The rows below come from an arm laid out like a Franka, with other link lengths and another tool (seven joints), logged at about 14 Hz.
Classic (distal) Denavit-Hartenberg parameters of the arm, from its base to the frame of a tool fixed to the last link. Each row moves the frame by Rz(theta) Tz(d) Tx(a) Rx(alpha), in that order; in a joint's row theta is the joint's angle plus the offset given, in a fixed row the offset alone. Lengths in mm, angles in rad.
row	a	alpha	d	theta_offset
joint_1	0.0	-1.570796	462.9	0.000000
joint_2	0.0	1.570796	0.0	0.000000
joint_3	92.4	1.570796	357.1	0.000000
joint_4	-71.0	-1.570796	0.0	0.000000
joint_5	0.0	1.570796	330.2	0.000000
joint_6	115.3	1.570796	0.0	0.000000
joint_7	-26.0	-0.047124	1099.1	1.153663
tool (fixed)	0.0	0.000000	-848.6	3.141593
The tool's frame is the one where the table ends.
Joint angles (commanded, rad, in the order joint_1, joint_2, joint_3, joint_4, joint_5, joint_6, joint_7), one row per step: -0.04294, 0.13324, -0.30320, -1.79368, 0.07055, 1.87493, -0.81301; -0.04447, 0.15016, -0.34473, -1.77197, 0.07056, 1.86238, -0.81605; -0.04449, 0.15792, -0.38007, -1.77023, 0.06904, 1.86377, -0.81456; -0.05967, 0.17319, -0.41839, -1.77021, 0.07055, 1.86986, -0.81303; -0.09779, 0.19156, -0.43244, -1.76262, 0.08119, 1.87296, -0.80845; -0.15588, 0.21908, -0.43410, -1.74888, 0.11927, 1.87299, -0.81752; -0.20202, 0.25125, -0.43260, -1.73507, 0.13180, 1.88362, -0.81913; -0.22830, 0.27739, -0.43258, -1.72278, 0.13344, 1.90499, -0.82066
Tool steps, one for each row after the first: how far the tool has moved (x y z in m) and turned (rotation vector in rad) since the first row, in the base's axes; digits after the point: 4 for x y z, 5 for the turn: -0.0023, -0.0240, -0.0006, -0.00798, 0.00839, -0.03837; -0.0071, -0.0436, -0.0034, -0.01564, 0.01415, -0.07421; -0.0149, -0.0726, -0.0101, -0.02269, 0.02384, -0.12922; -0.0214, -0.0999, -0.0159, -0.02017, 0.02896, -0.18883; -0.0271, -0.1269, -0.0236, 0.00710, 0.02773, -0.25173; -0.0311, -0.1521, -0.0346, 0.00841, 0.03247, -0.29834; -0.0308, -0.1709, -0.0425, -0.00475, 0.02844, -0.32283
